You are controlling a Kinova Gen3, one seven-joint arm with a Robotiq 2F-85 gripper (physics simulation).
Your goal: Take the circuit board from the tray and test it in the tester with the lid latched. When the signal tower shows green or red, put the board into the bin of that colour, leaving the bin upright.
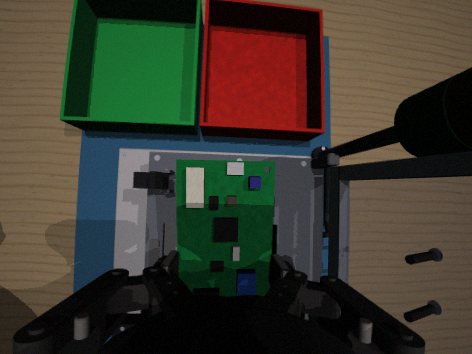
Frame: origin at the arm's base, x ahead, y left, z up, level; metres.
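Seen in the pictures: gripper, fingertip midpoint: [224, 264].
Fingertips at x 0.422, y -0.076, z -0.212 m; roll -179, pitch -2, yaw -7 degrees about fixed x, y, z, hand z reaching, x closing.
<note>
Offsets run from my fingertips to a thing's top centre. "spot": to the spot under its first point. Level surfaces: height alone.
The green circuit board {0.002 m ahead, 0.025 m left, 0.024 m up} [225, 215] is held flat between the fingers of my gripper [224, 264], which is shut on its two long edges. The board is over the grey plate of the tester {spot: 0.080 m ahead, 0.042 m left, 0.049 m down} [295, 200] and covers its middle; whether it touches the tester cannot be told. The tester's dark lid frame {spot: 0.098 m ahead, 0.025 m left, 0.007 m down} [334, 220] stands open at the right. A black latch {0.059 m back, 0.072 m left, 0.002 m down} [150, 180] is at the tester's left side. The green bin {0.085 m back, 0.217 m left, 0.062 m down} [137, 70] and the red bin {0.064 m ahead, 0.202 m left, 0.062 m down} [255, 80] stand upright and empty beyond the tester. The tray does not show, and no lit tower lamp is seen.
A large dark cylinder {spot: 0.121 m ahead, 0.089 m left, 0.070 m up} [435, 120] on a bar juts in from the right edge, beside the lid's long arm [405, 166]. Two dark bolts [422, 257] [422, 311] lie at the right on the wooden table {0.109 m down} [380, 60]. A blue mat {0.107 m down} [97, 175] lies under the tester.
</note>
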